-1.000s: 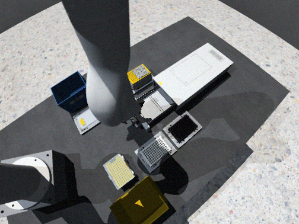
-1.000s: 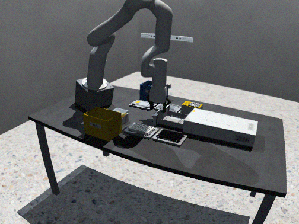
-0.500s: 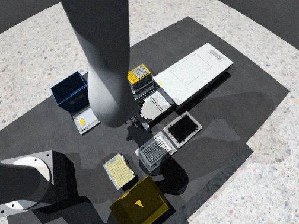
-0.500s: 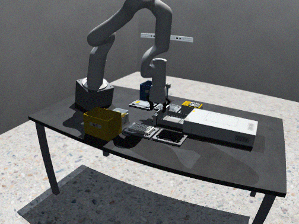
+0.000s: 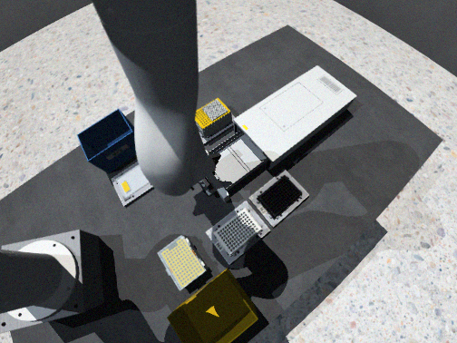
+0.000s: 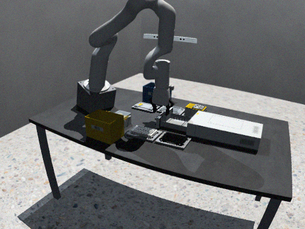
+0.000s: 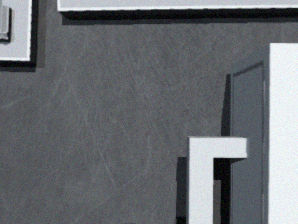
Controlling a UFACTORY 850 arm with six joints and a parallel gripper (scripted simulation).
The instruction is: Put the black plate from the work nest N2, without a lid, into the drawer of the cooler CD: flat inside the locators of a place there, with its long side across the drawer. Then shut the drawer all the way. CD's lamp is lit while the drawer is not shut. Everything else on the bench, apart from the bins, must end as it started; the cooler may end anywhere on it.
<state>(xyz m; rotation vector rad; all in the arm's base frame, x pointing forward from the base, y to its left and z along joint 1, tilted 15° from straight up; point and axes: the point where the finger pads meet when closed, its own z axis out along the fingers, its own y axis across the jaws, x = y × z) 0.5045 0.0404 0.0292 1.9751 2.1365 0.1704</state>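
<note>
The black plate lies 18 cm ahead of my hand, 18 cm to the right of it and 5 cm below it. From my hand the other things lie so: drawer: 13 cm ahead, 1 cm to the left, 3 cm below; then white plate: 1 cm ahead, 20 cm to the right, 5 cm below; then yellow-rimmed tip box: 15 cm ahead, 19 cm to the left, 1 cm below.
</note>
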